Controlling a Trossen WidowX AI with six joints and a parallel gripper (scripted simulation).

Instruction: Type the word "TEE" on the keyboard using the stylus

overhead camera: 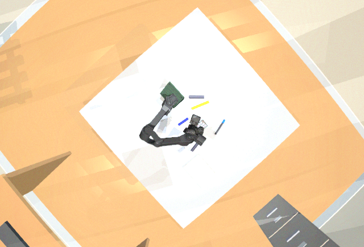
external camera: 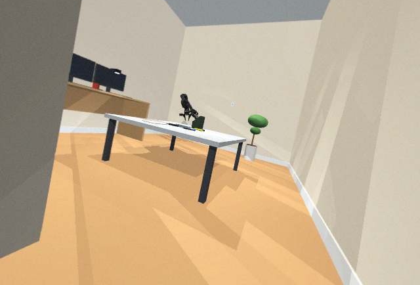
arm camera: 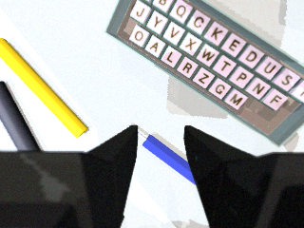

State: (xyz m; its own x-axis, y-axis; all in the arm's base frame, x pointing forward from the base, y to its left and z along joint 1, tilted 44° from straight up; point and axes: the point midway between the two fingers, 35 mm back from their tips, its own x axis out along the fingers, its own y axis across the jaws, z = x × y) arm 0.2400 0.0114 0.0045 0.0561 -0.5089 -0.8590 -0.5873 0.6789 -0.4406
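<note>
Right now my gripper tip is 70 mm above the blue stylus, 50 mm past it and 20 mm to the left of it. Round my gripper tip: yellow rod 140 mm to the left, 90 mm behind, 70 mm below; stylus tip 70 mm below, 50 mm behind, 20 mm to the left; tan sheet 350 mm ahead, 160 mm to the right, 80 mm below.
</note>
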